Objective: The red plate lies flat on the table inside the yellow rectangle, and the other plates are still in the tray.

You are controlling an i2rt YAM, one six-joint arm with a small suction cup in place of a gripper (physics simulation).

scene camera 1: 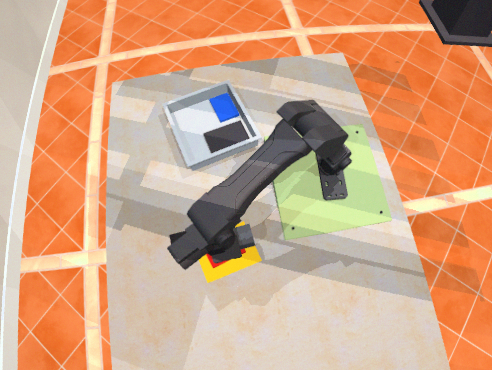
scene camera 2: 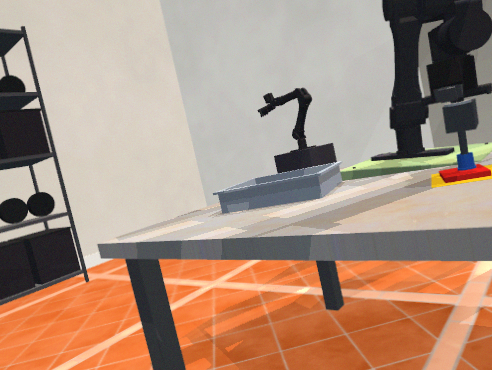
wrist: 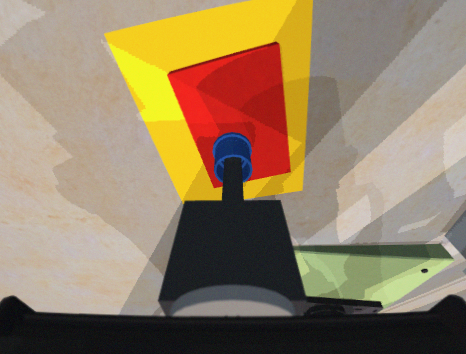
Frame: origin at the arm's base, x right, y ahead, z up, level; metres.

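Seen in the pictures: hand at its tool point: (wrist: 232, 144); arm's base at its link origin: (scene camera 1: 329, 166) (scene camera 2: 411, 156) (wrist: 322, 305).
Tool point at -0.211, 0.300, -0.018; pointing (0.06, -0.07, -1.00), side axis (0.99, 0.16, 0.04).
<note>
Offsets run from my tool point to a thing's top centre, as dx, dy, dz. "spot": to the spot under its first point.
The red plate @[+0.002, +0.017, +0.010] (wrist: 242, 102) (scene camera 1: 211, 259) hangs on my blue suction cup (wrist: 232, 154), which sits near the plate's near edge. In the wrist view the plate lies within the outline of the yellow rectangle @[spot: -0.054, +0.025, +0.001] (wrist: 161, 105) (scene camera 1: 228, 269), flat and close to the table. I cannot tell whether it touches the table. In scene camera 1 my arm's wrist (scene camera 1: 226, 246) covers most of the plate. The blue plate @[+0.456, -0.008, +0.014] (scene camera 1: 224, 106) and the black plate @[+0.339, -0.011, +0.013] (scene camera 1: 226, 136) lie in the grey tray @[+0.382, +0.036, +0.051] (scene camera 1: 179, 139) (scene camera 2: 274, 192).
The green base plate (scene camera 1: 355, 198) (scene camera 2: 377, 167) (wrist: 337, 270) with the arm's mount lies right of the rectangle. The table (scene camera 1: 281, 312) (scene camera 2: 208, 249) stands on an orange tiled floor. A second dark arm stands behind the tray in scene camera 2.
</note>
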